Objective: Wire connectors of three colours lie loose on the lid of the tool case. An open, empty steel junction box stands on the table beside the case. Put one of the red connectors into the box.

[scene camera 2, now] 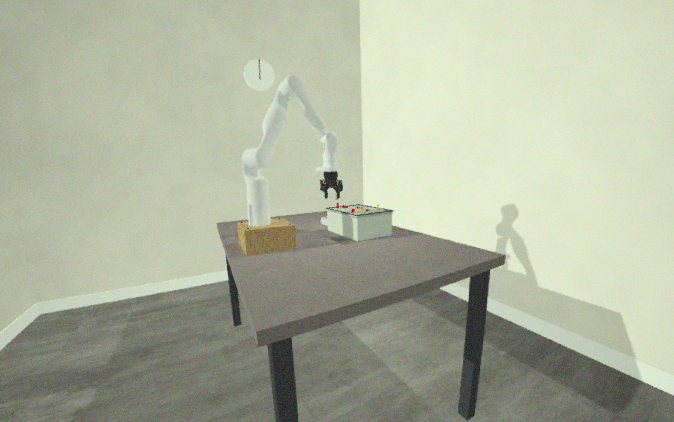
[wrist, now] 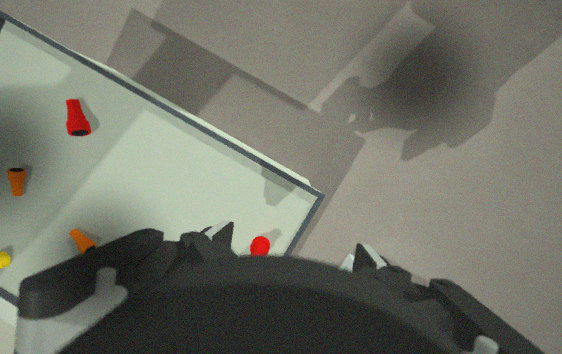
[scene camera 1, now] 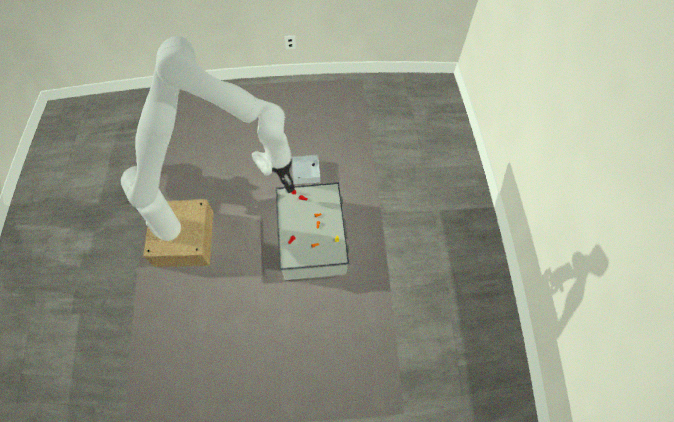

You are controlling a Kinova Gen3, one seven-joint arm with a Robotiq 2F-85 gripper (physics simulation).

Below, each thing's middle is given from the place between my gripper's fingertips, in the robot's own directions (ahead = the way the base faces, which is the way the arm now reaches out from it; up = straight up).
Labels:
Now: the pale tool case (scene camera 1: 298, 260) 100 mm ahead of my hand, 130 mm to the right of it and 110 mm below it. From my hand the other things lie so: steel junction box (scene camera 1: 306, 169) 60 mm ahead, 150 mm to the left, 150 mm below.

